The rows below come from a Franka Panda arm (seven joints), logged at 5 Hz.
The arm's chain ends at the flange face. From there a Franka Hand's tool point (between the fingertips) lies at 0.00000 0.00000 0.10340 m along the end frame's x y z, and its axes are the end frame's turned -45 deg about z.
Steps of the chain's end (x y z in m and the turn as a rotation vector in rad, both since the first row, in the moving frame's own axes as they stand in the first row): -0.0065, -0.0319, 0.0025, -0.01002, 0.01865, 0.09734; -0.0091, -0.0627, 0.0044, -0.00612, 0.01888, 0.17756; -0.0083, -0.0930, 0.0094, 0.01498, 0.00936, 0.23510; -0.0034, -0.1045, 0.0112, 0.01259, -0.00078, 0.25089; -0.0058, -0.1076, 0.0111, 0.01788, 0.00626, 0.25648; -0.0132, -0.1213, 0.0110, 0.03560, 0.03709, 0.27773; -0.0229, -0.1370, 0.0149, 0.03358, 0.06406, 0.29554; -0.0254, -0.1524, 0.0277, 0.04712, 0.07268, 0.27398; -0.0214, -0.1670, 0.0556, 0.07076, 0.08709, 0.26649; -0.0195, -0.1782, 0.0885, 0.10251, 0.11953, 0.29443; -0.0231, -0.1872, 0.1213, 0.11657, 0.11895, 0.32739; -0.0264, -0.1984, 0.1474, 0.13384, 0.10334, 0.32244
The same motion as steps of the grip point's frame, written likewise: 0.0185, -0.0250, 0.0025, -0.02027, 0.00610, 0.09734; 0.0387, -0.0489, 0.0044, -0.01768, 0.00902, 0.17756; 0.0617, -0.0718, 0.0094, 0.00397, 0.01721, 0.23510; 0.0725, -0.0772, 0.0112, 0.00945, 0.00835, 0.25089; 0.0738, -0.0808, 0.0111, 0.00822, 0.01707, 0.25648; 0.0817, -0.0943, 0.0109, -0.00105, 0.05140, 0.27773; 0.0874, -0.1098, 0.0146, -0.02155, 0.06904, 0.29554; 0.0982, -0.1227, 0.0273, -0.01807, 0.08471, 0.27398; 0.1142, -0.1305, 0.0550, -0.01155, 0.11162, 0.26649; 0.1280, -0.1362, 0.0872, -0.01203, 0.15701, 0.29443; 0.1328, -0.1457, 0.1199, -0.00168, 0.16654, 0.32739; 0.1389, -0.1584, 0.1459, 0.02157, 0.16771, 0.32244
